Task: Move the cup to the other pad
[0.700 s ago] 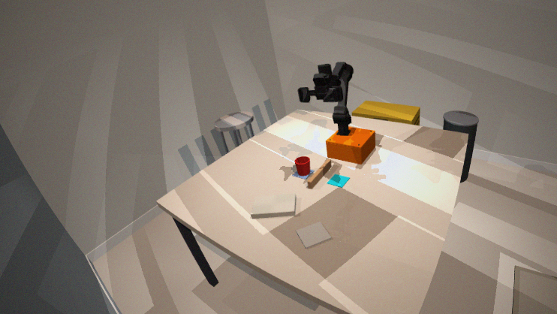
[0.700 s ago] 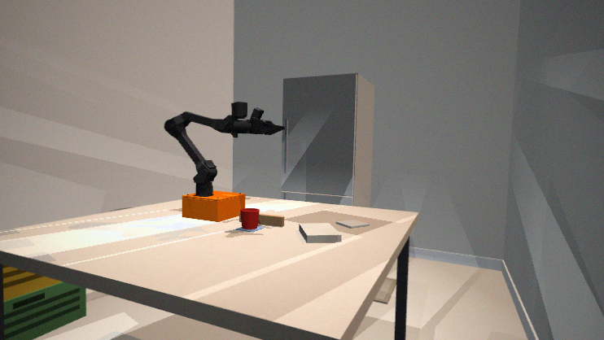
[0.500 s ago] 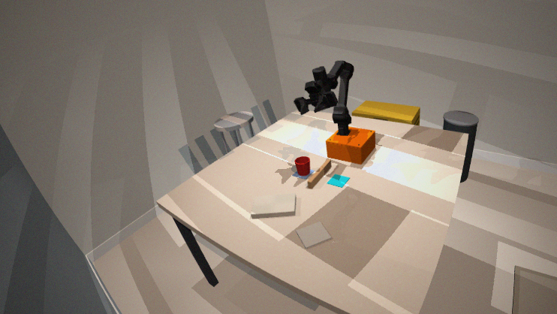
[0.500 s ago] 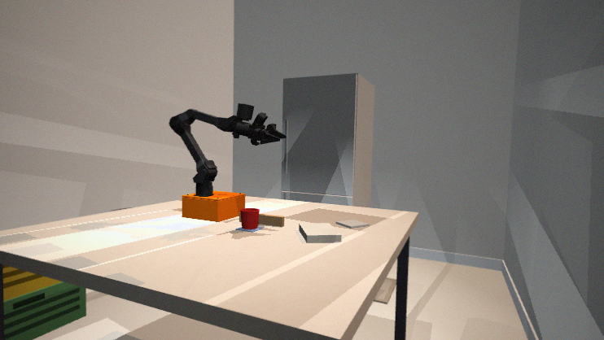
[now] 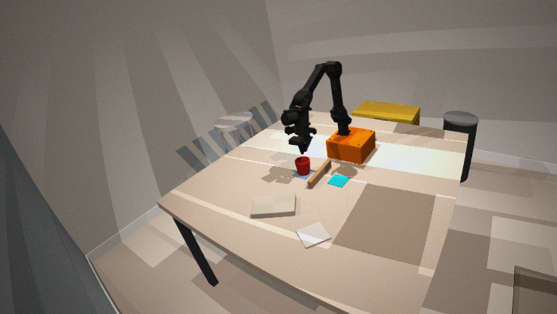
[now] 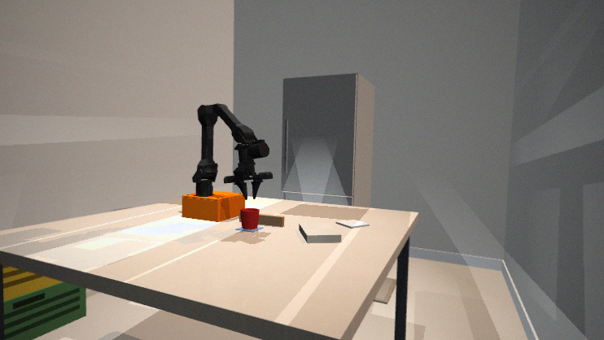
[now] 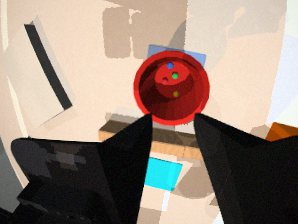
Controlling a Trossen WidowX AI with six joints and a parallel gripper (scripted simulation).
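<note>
Now: gripper tip 7 cm above the red cup, 1 cm to the left of it and 1 cm short of it. Also, from my gripper tip: wooden bar: 10 cm below, 8 cm to the left, 2 cm ahead; then cyan pad: 17 cm to the left, 12 cm below, 3 cm ahead; then blue pad: 12 cm below, 2 cm to the right, 1 cm ahead.
</note>
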